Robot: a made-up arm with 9 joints.
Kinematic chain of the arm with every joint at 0, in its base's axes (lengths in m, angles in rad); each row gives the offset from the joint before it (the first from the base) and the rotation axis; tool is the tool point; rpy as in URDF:
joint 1: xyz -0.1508 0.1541 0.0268 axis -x
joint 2: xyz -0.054 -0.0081 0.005 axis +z
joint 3: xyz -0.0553 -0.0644 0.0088 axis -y
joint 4: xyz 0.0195 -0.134 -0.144 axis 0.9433 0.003 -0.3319
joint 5: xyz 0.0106 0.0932 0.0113 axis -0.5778 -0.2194 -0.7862
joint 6: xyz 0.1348 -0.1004 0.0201 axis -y
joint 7: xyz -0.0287 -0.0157 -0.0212 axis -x
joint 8: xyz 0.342 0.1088 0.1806 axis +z
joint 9: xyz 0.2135 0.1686 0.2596 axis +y
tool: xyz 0.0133 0.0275 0.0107 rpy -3.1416 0 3.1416
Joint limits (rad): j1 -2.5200..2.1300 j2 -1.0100..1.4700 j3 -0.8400..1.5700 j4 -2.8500..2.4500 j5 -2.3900..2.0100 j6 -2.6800..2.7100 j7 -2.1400..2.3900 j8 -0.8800..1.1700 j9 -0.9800..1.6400
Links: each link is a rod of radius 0.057 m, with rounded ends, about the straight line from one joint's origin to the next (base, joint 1, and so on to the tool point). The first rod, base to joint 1, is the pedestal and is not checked.
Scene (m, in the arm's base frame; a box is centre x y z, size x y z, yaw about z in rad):
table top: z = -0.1
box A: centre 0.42 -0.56 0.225 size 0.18 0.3 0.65 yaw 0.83
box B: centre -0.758 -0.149 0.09 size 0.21 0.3 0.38 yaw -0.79
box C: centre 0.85 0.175 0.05 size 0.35 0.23 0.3 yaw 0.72
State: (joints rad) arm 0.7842 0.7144 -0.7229 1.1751 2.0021 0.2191 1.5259 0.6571 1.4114
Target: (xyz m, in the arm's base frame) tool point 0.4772 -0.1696 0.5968
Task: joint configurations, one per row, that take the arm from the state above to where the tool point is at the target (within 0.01 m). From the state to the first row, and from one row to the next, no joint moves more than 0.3 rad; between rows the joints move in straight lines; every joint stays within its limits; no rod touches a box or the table.
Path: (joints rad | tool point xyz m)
1: 1.0133 0.4974 -0.7619 0.9781 1.8164 0.4664 1.6307 0.8281 1.4090 | -0.0628 -0.6068 0.5259
2: 1.2424 0.2804 -0.8010 0.7810 1.6308 0.7138 1.7356 0.9990 1.4066 | -0.0642 -0.4534 0.6705
3: 1.4716 0.0634 -0.8400 0.5840 1.4451 0.9611 1.8404 1.1700 1.4042 | -0.0594 -0.2715 0.7524
4: 1.3935 0.3591 -0.8058 0.6383 1.6334 0.8107 1.7999 0.9575 1.4085 | 0.1181 -0.2621 0.7479
5: 1.3154 0.6548 -0.7716 0.6926 1.8217 0.6602 1.7593 0.7450 1.4128 | 0.3040 -0.2314 0.6947
6: 1.2373 0.9505 -0.7374 0.7469 2.0100 0.5098 1.7187 0.5325 1.4172 | 0.4772 -0.1696 0.5968

